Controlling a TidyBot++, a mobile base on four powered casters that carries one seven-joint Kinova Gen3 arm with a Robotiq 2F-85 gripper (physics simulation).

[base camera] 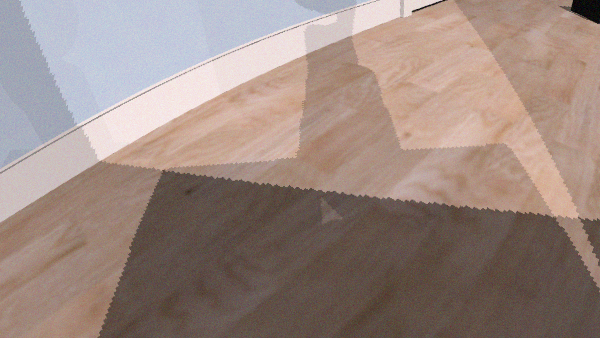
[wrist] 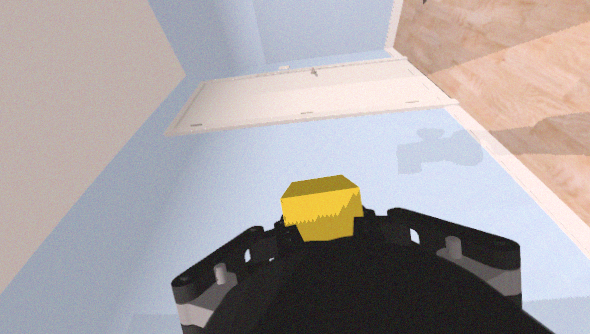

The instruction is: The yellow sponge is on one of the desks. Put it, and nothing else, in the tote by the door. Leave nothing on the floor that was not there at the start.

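Frame: origin at the arm's base, x ahead, y left, z up, level; millimetres.
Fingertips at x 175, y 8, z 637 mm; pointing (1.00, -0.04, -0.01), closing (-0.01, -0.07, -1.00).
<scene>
A point is followed by its place in that frame.
The yellow sponge (wrist: 322, 205) {x 113, y -14, z 639 mm} is a yellow block in the wrist view, held between the fingers of my gripper (wrist: 321, 212) {x 175, y 8, z 637 mm}. My gripper is shut on it, with a black finger at its left and right sides. The sponge is up in front of a pale blue wall. The tote does not show in either view.
A white door (wrist: 310, 97) {x 1538, y -536, z 587 mm} with a small handle is set in the blue wall (wrist: 280, 155) {x 1127, y -79, z 812 mm} in the wrist view. A white baseboard (base camera: 165, 102) {x 722, y 324, z -351 mm} runs along the wood floor (base camera: 240, 120) {x 688, y 162, z -396 mm} in the base view. A black object (base camera: 587, 9) {x 1424, y -1229, z -360 mm} stands at the top right.
</scene>
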